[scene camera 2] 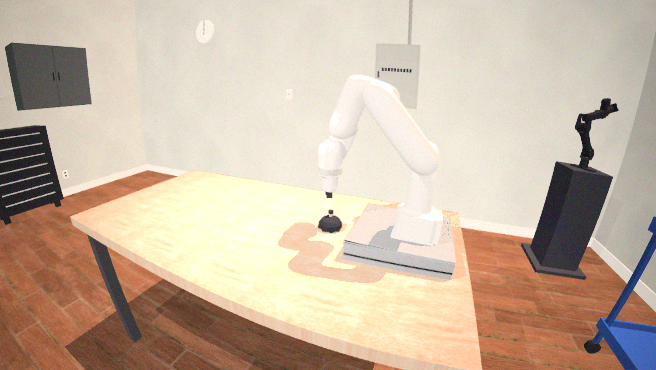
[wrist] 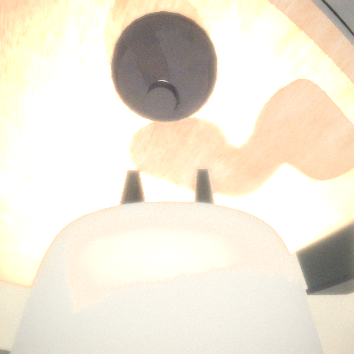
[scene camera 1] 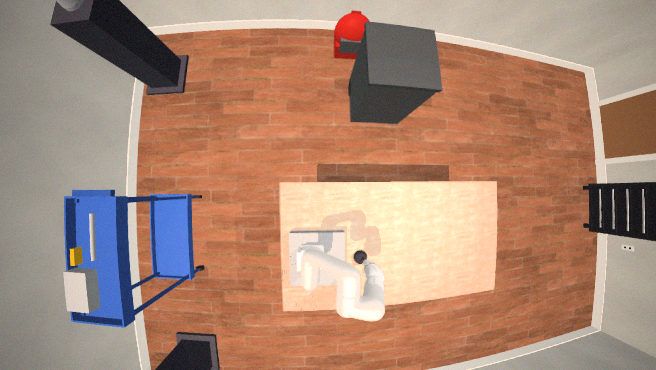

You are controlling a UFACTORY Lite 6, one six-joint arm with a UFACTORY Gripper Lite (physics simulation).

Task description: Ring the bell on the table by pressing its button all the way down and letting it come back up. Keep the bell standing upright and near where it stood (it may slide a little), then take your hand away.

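The bell is a dark dome standing upright on the pale wooden table. Its small button sticks up from the top of the dome. My gripper is open and empty, its two dark fingers apart. It hangs above the bell, with a visible gap between the fingertips and the button in scene camera 2. In the wrist view the fingers appear below the bell and clear of it. In scene camera 1 the fingers are too small to make out.
The grey base block under my arm stands close to the bell. The arm's shadow falls across the table beside the bell. A blue cart, a dark grey cabinet and a black pedestal stand away from the table.
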